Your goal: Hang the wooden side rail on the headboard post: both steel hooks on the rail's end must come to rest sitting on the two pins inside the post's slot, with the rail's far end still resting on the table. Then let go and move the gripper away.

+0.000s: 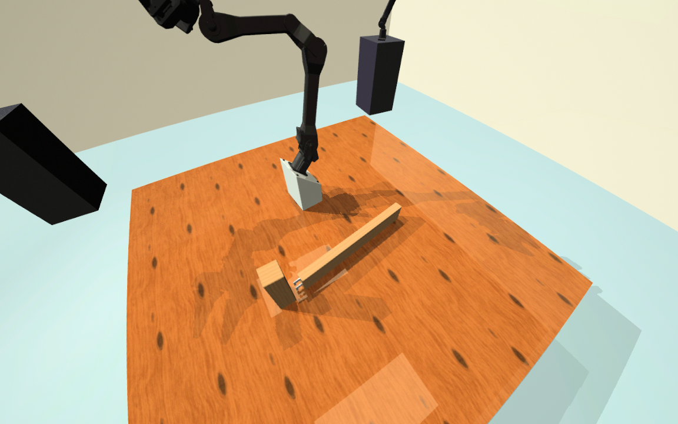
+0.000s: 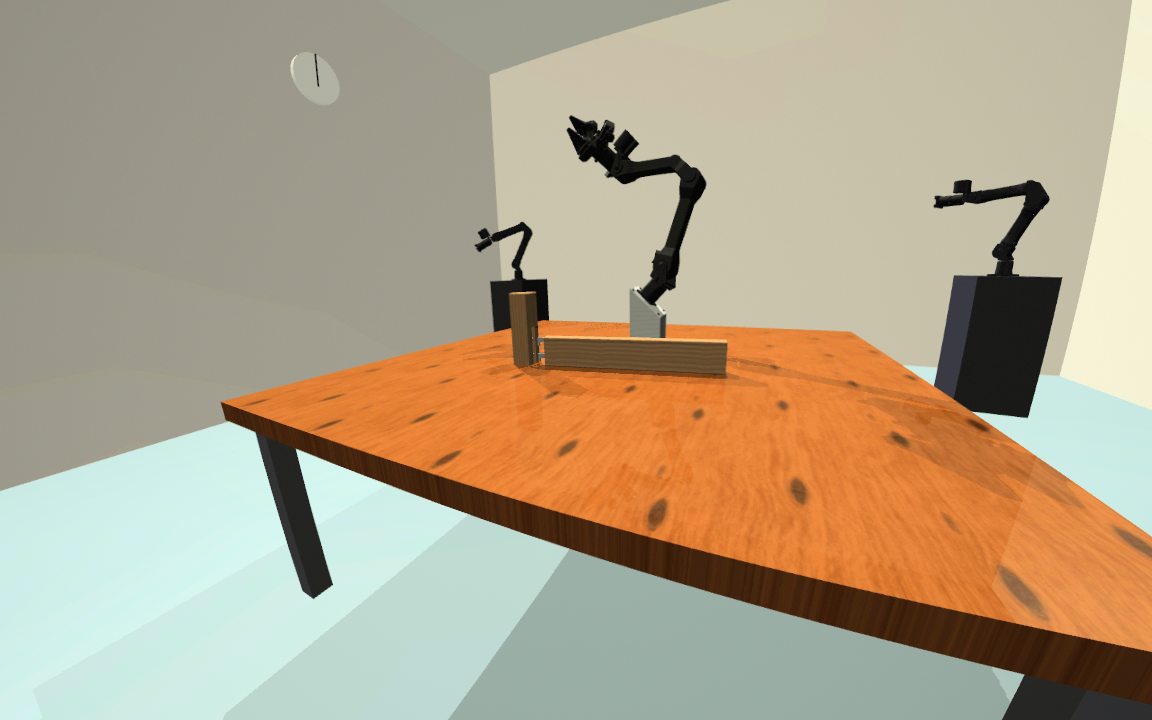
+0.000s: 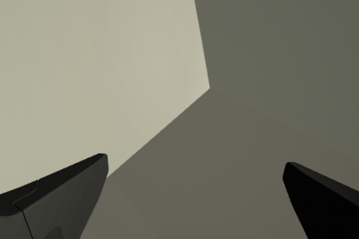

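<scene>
Now: the headboard post 61 cm below my gripper tip, 34 cm ahead of it and 6 cm to the left of it.
</scene>
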